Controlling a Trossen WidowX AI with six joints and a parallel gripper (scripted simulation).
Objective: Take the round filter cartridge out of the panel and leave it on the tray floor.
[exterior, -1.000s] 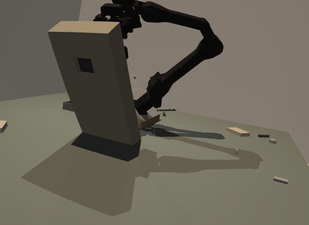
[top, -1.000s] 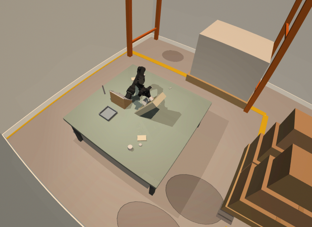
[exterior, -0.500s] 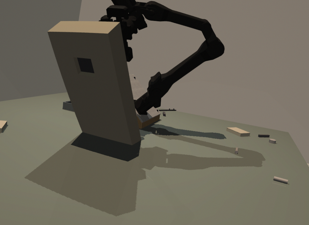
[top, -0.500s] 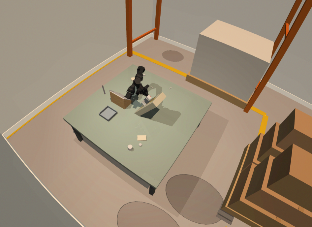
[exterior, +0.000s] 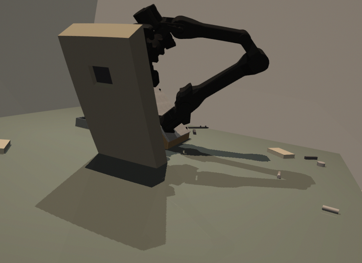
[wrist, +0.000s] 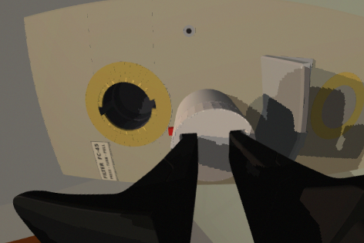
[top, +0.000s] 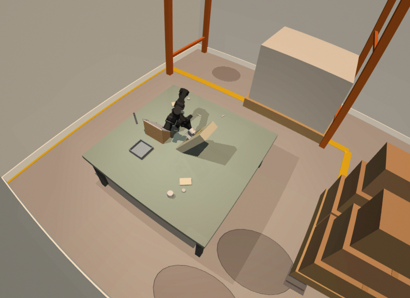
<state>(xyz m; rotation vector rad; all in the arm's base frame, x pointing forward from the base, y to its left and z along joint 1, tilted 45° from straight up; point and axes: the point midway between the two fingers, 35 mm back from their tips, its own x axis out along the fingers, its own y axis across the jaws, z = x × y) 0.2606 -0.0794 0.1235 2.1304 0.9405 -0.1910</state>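
My gripper tip is now 7 cm above the grey ledge. Also, from my gripper tip: tan service panel 6 cm below, 5 cm ahead, 1 cm to the left; grey tray 32 cm to the right, 28 cm behind, 22 cm below.
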